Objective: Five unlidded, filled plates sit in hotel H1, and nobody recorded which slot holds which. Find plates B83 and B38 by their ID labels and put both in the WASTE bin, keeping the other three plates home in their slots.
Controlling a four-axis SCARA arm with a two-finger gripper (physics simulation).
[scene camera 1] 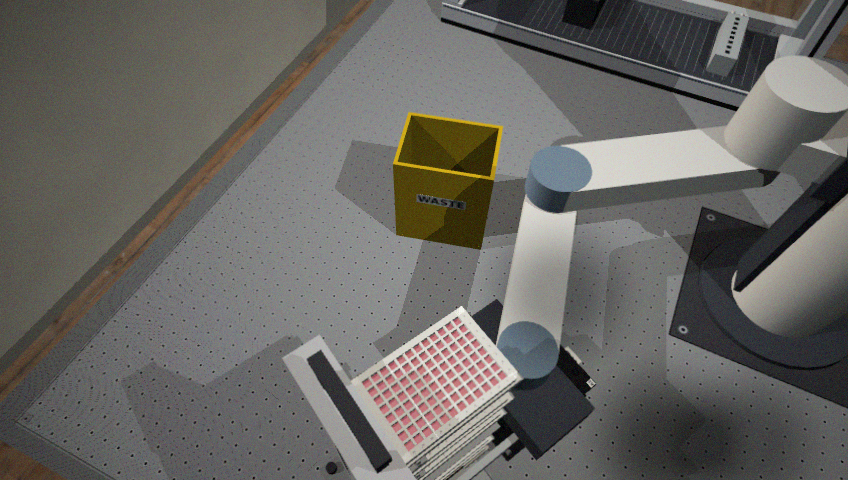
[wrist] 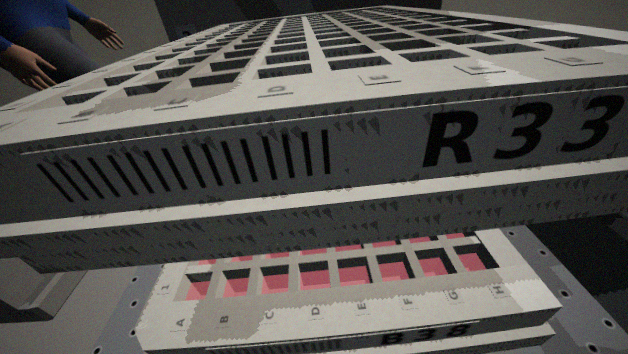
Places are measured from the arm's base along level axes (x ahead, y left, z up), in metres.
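Pixels of known places: arm's base, origin of its link: (scene camera 1: pixel 771 302).
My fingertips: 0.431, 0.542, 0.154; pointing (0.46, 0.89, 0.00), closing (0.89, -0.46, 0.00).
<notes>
For each thing: its middle in the pictures, then the offset to it from my fingertips, as dx, dy, dz. "spot": a spot on its surface instead. Level surfaces: height alone.
- yellow WASTE bin, middle of its body: (scene camera 1: pixel 446 184) +0.157, -0.444, -0.041
- Hotel H1, a spot on its surface: (scene camera 1: pixel 310 380) spot: +0.070, +0.036, +0.290
- top plate, middle of its body: (scene camera 1: pixel 434 381) -0.011, -0.022, +0.240
- plate B38, middle of its body: (wrist: pixel 319 169) -0.011, -0.022, -0.015
- dark ribbed tray, height of its surface: dz -0.092
The yellow WASTE bin (scene camera 1: pixel 443 205) stands upright left of the arm. Hotel H1 (scene camera 1: pixel 310 380) is at the lower middle with stacked plates; the top plate (scene camera 1: pixel 437 380) has pink-filled wells. In the wrist view, plate R33 (wrist: pixel 300 165) spans the view above plate B38 (wrist: pixel 320 310), covering most of B38's wells; B38 looks level. My gripper (scene camera 1: pixel 523 404) is at the hotel's arm side, shut on plate B38; its fingertips are mostly hidden. Part of another pale edge shows under B38. No B83 label is readable.
The arm's pale links (scene camera 1: pixel 538 267) run right of the bin to the column on its dark base plate (scene camera 1: pixel 690 297). A dark ribbed tray (scene camera 1: pixel 654 47) with a frame lies at the back right. A person's hands (wrist: pixel 32 65) show at the wrist view's upper left.
</notes>
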